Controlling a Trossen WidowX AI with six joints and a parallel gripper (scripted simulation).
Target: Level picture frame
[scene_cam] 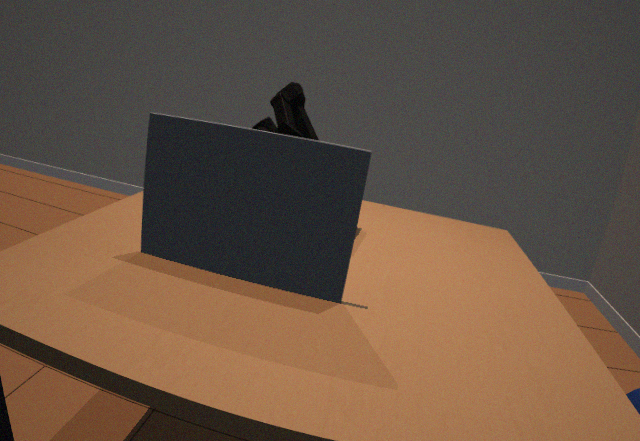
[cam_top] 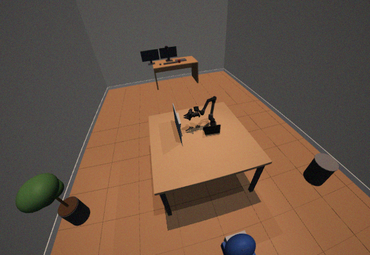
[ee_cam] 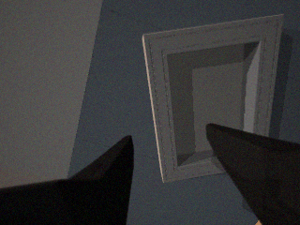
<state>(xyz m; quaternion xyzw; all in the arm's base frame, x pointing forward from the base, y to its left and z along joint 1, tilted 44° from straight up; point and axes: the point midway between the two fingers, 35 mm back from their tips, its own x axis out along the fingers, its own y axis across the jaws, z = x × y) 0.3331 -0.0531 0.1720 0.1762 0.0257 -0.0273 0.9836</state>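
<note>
Now: the picture frame 8 cm ahead of my gripper tip, 2 cm to the right of it and 5 cm below it. Also, from my gripper tip: blue-grey wall panel: 9 cm ahead, 7 cm below.
</note>
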